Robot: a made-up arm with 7 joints. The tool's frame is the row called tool.
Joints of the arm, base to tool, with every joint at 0 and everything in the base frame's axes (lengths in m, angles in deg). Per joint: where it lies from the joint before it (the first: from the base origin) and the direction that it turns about. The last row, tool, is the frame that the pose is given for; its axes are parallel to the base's.
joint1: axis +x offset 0 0 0.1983
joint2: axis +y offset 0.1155 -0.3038 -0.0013
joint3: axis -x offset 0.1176 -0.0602 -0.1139
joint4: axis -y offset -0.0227 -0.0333 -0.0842
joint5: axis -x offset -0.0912 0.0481 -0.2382
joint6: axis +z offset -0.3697 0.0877 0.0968
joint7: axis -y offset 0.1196 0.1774 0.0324
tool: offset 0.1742 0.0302 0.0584
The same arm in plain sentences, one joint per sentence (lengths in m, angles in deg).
The arm has seven revolute joints in a row. What follows holds with every joint at zero, and every direction is one of the base frame's. Joint 1 lies 0.1983 m along +z from the base frame's origin and rotates about +x. Joint 2 lies 0.1155 m along +x and 0.3038 m along -y and 0.0013 m along -z from joint 1 and rotates about +y. Joint 3 lies 0.1176 m along +x and 0.0602 m along -y and 0.1139 m along -z from joint 2 and rotates about -x. Joint 4 lies 0.0227 m along -x and 0.0333 m along -y and 0.0842 m along -z from joint 3 and rotates about -y. Joint 5 lies 0.0912 m along -x and 0.0481 m along +y and 0.2382 m along -z from joint 4 and rotates about -x. Joint 6 lies 0.3697 m along -x and 0.0877 m along +y and 0.0968 m along +z from joint 5 and rotates about +z. Joint 7 lies 0.1196 m along +x and 0.1774 m along +y and 0.0324 m along +z from joint 6 and rotates about -y. The tool frame, which is the frame that the pose is given for, lies 0.1742 m along +x and 0.0302 m along +y and 0.0584 m along +z from joint 7; its axes are parallel to the base frame's.
